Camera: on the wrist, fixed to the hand. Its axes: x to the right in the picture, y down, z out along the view.
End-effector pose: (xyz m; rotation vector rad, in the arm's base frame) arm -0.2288 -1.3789 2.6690 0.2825 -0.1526 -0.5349
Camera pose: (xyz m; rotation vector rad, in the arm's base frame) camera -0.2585 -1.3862 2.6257 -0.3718 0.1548 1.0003
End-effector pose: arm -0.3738 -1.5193 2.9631 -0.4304 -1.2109 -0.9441
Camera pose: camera -0.3821 -1.5530 2.9230 -1.3443 -0.0105 0.0415
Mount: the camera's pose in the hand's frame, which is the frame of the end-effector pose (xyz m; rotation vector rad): -0.0245 -0.0334 -0.0331 -0.6138 0.3487 1.5428
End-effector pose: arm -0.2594 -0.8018 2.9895 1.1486 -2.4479 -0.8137
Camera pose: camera -0.2075 -0.8119 2.9940 -0.7546 -1.7554 -0.5957
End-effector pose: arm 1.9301 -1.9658 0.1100 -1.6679 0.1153 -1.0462
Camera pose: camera 1.8789 -1.9636 0.1235 -1.2624 1.7623 -0.0282
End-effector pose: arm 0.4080 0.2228 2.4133 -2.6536 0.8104 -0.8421
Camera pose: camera 0.3863 0.2622 2.4414 1.2458 -2.8047 0.5393
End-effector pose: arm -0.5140 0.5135 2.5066 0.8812 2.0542 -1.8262
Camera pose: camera -0.5078 0.5378 2.5533 1.8106 1.0955 -0.2188
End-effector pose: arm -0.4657 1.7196 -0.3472 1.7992 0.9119 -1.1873
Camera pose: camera -0.4897 1.7601 -0.3228 1.5048 -0.1302 0.3625
